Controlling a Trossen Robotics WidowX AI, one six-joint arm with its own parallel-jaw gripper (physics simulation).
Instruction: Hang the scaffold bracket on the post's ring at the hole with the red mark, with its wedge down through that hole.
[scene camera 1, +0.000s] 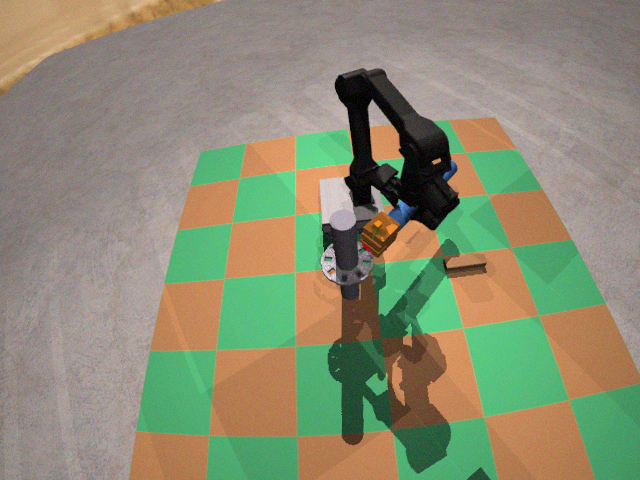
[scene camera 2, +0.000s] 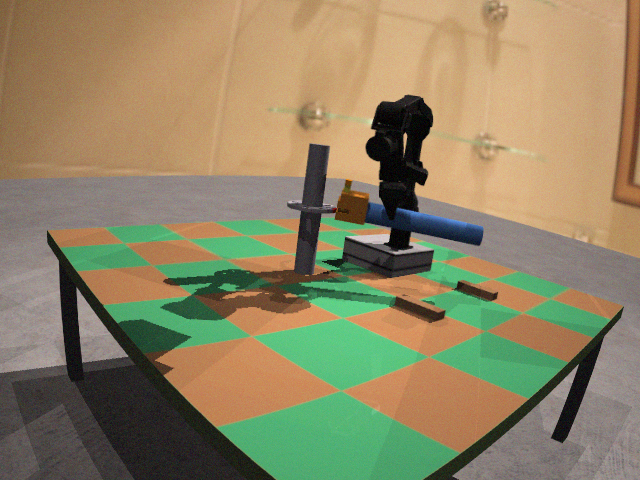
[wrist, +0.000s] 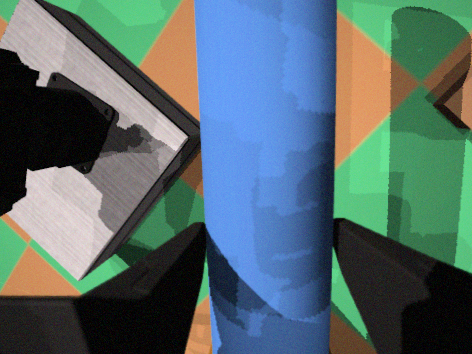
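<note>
The bracket is a blue tube (scene camera 1: 403, 213) (scene camera 2: 439, 225) (wrist: 267, 125) with an orange head (scene camera 1: 385, 238) (scene camera 2: 352, 210). Its wedge (scene camera 2: 347, 184) sticks up from the head. My gripper (scene camera 1: 417, 207) (scene camera 2: 393, 214) (wrist: 268, 230) is shut on the tube and holds it in the air, nearly level, the head end slightly higher. The grey post (scene camera 1: 345, 242) (scene camera 2: 313, 180) stands upright through the ring (scene camera 1: 337, 274) (scene camera 2: 293, 204). The red mark (scene camera 1: 366, 248) (scene camera 2: 334, 210) shows at the ring's edge, right beside the head. The head partly hides that edge; whether they touch or overlap I cannot tell.
The arm's pale base box (scene camera 1: 334, 198) (scene camera 2: 372, 252) (wrist: 50, 212) stands close behind the post. A brown block (scene camera 1: 465, 265) (scene camera 2: 419, 309) and another brown block (scene camera 2: 476, 290) lie on the checkered table (scene camera 1: 253, 387) (scene camera 2: 330, 434), under the tube's far side.
</note>
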